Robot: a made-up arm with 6 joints.
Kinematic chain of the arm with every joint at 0, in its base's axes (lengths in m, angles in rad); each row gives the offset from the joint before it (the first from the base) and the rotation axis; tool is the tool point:
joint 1: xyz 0 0 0.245 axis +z
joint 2: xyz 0 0 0 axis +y
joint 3: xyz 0 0 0.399 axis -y
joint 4: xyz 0 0 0 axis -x
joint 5: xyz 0.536 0 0 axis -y
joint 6: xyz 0 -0.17 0 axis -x
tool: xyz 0 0 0
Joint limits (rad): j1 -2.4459..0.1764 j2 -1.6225..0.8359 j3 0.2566..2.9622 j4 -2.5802..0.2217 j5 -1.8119..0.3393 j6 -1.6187..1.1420
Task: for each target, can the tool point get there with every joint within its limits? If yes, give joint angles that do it. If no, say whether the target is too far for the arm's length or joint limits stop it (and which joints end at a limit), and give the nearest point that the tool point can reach.
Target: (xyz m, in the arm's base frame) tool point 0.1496 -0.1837 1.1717
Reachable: yes | joints -0.4607 0.2874 1.9253 -0.9559 -0.9520 -0.5104
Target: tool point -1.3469 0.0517 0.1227
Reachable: no: too far | nearest point -0.9569 0.0367 0.1645 | short by 0.393 m
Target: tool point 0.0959 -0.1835 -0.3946
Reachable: no: joint limits stop it (at a limit: joint 1, joint 2, joint 3, joint 4) | nearest point -0.3939 -0.2387 -0.3120 | short by 0.500 m
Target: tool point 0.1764 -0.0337 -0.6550
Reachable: no: joint limits stop it (at a limit: joint 1, joint 2, joint 3, joint 4) | nearest point 0.2235 0.4027 -0.3120 | short by 0.557 m
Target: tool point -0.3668 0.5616 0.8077
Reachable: yes | joints -1.0111 -0.3623 2.7416 -1.4960 -1.2362 0.5096
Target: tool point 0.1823 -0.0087 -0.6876
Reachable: no: joint limits stop it (at a limit: joint 1, joint 2, joint 3, joint 4) | nearest point 0.2235 0.4027 -0.3120 | short by 0.559 m
